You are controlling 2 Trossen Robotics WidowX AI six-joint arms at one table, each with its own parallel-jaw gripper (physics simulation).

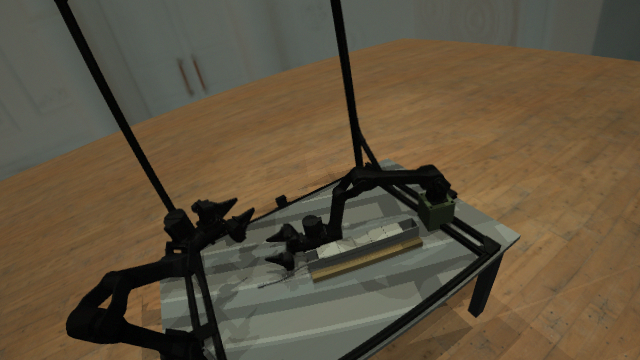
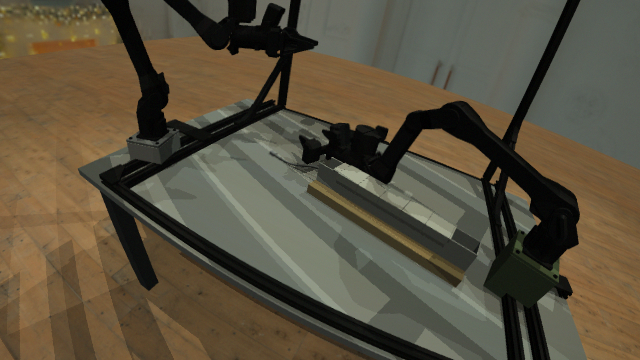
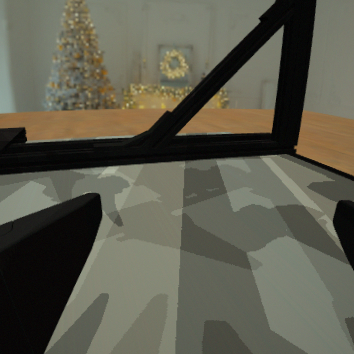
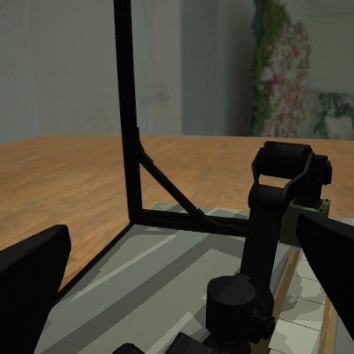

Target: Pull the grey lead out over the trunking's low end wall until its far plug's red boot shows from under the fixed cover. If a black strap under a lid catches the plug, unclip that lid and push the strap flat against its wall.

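Seen in the pictures: left gripper, between the fingertips: (image 1: pixel 265 249) (image 2: pixel 311 133) (image 3: pixel 218 208); right gripper, between the fingertips: (image 1: pixel 245 203) (image 2: pixel 316 44) (image 4: pixel 184 230); left arm's base, origin of its link: (image 1: pixel 436 198) (image 2: pixel 537 253) (image 4: pixel 307 202); right arm's base, origin of its link: (image 2: pixel 153 134).
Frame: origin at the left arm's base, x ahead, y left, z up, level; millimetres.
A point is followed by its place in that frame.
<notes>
The grey trunking (image 1: pixel 367 246) {z -42, x 296, y 100 mm} (image 2: pixel 390 212) {z -48, x 295, y 100 mm} lies lengthwise on the table, with a row of pale lids (image 1: pixel 382 234) (image 2: pixel 394 193) (image 4: pixel 296 334) on top. The thin grey lead (image 1: pixel 274 284) {z -102, x 635, y 110 mm} (image 2: pixel 283 159) {z -101, x 640, y 107 mm} runs from its end nearer the grippers onto the table, its free end apart from both grippers. My left gripper (image 1: pixel 267 249) {z -47, x 650, y -1 mm} (image 2: pixel 313 135) {z -47, x 650, y -1 mm} (image 3: pixel 218 208) {z -47, x 650, y -1 mm} is open and empty, low beside that end. My right gripper (image 1: pixel 245 205) {z 218, x 629, y 62 mm} (image 2: pixel 314 44) {z 218, x 629, y 62 mm} (image 4: pixel 184 230) {z 218, x 629, y 62 mm} is open and empty, high above the table and farther out. No red boot, plug or black strap can be made out.
A wooden rail (image 1: pixel 367 260) {z -84, x 306, y 123 mm} (image 2: pixel 380 232) {z -90, x 291, y 125 mm} runs along the trunking's side. A black frame with uprights (image 1: pixel 345 75) {z 384, x 188, y -448 mm} (image 2: pixel 286 80) {z 18, x 977, y -155 mm} (image 3: pixel 292 75) {z 14, x 980, y -151 mm} (image 4: pixel 126 100) {z 262, x 189, y -447 mm} borders the table. The left arm (image 1: pixel 338 212) {z 70, x 364, y 24 mm} (image 2: pixel 400 145) {z 62, x 360, y 24 mm} (image 4: pixel 261 245) {z 70, x 383, y 12 mm} arches close over the trunking.
</notes>
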